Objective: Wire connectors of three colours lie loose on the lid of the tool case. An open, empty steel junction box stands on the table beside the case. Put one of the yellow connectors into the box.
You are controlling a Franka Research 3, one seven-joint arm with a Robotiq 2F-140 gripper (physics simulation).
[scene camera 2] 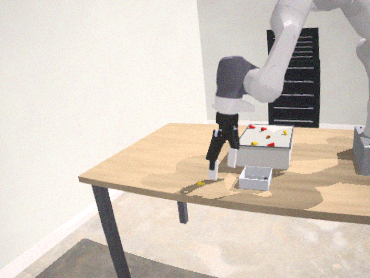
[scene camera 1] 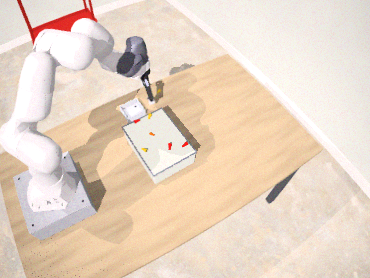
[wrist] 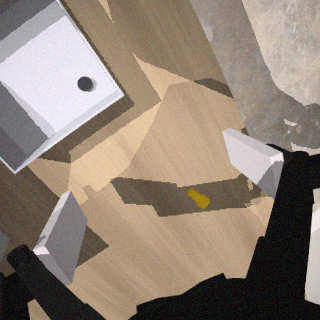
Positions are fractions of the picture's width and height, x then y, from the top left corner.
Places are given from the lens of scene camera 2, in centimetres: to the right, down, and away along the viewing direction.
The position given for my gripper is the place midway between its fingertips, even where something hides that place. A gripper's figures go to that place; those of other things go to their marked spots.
my gripper (scene camera 2: 0.60, 0.62): 13, 12, 97
tool case (scene camera 2: 0.75, 0.57): 36, 7, 103
